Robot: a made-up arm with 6 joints. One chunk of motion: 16 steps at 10 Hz.
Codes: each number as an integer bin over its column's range. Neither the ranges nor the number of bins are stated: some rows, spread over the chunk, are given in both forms.
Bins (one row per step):
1: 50 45 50 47 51 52
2: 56 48 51 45 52 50
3: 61 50 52 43 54 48
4: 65 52 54 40 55 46
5: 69 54 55 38 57 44
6: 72 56 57 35 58 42
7: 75 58 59 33 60 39
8: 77 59 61 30 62 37
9: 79 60 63 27 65 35
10: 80 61 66 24 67 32
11: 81 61 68 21 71 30
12: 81 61 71 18 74 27
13: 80 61 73 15 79 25
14: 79 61 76 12 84 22
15: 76 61 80 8 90 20
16: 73 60 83 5 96 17
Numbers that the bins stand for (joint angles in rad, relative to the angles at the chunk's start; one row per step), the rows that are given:
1: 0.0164 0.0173 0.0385 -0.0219 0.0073 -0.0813
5: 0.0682 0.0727 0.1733 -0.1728 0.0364 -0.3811
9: 0.0955 0.1097 0.3891 -0.3573 0.0752 -0.7184
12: 0.1009 0.1159 0.6048 -0.5082 0.1188 -1.0182
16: 0.0791 0.1097 0.9285 -0.7262 0.2255 -1.3929
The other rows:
2: 0.0327 0.0358 0.0655 -0.0555 0.0121 -0.1563
3: 0.0464 0.0481 0.0924 -0.0890 0.0218 -0.2312
4: 0.0573 0.0604 0.1464 -0.1393 0.0267 -0.3062
6: 0.0764 0.0851 0.2273 -0.2231 0.0412 -0.4561
7: 0.0845 0.0974 0.2812 -0.2567 0.0509 -0.5685
8: 0.0900 0.1035 0.3352 -0.3070 0.0606 -0.6434
10: 0.0982 0.1159 0.4700 -0.4076 0.0848 -0.8308
11: 0.1009 0.1159 0.5239 -0.4579 0.1042 -0.9058
13: 0.0982 0.1159 0.6588 -0.5585 0.1430 -1.0931
14: 0.0955 0.1159 0.7397 -0.6088 0.1673 -1.2056
15: 0.0873 0.1159 0.8476 -0.6759 0.1964 -1.2805

